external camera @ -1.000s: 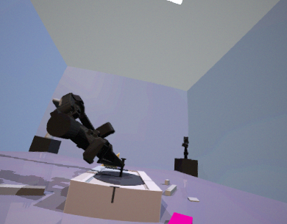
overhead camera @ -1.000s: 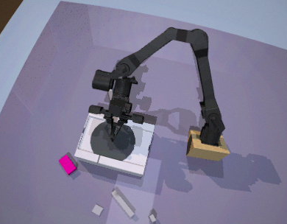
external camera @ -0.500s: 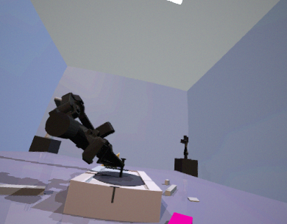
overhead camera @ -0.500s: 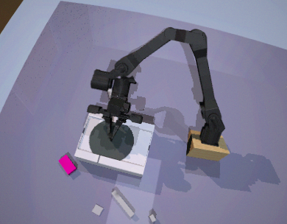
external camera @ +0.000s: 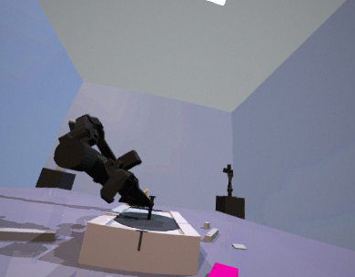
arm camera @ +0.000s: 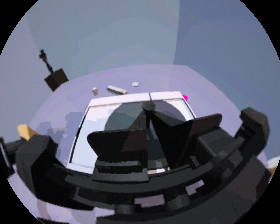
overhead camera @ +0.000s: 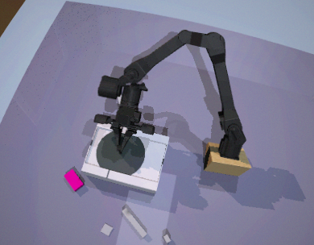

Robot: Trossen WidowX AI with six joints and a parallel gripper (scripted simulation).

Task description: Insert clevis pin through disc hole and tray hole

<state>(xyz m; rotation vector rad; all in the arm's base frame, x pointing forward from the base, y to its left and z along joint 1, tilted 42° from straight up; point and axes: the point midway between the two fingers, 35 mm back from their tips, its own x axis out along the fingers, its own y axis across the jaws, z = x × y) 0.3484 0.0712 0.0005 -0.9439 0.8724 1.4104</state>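
Now: gripper tip 20 mm past the rimmed tray, 10 mm to the left of it and 40 mm above it. Also, from my gripper tip: clevis pin: 10 mm to the right, 10 mm below; then dark aluminium disc: 10 mm to the right, 30 mm below; then magenta block: 130 mm ahead, 120 mm to the left, 80 mm below.
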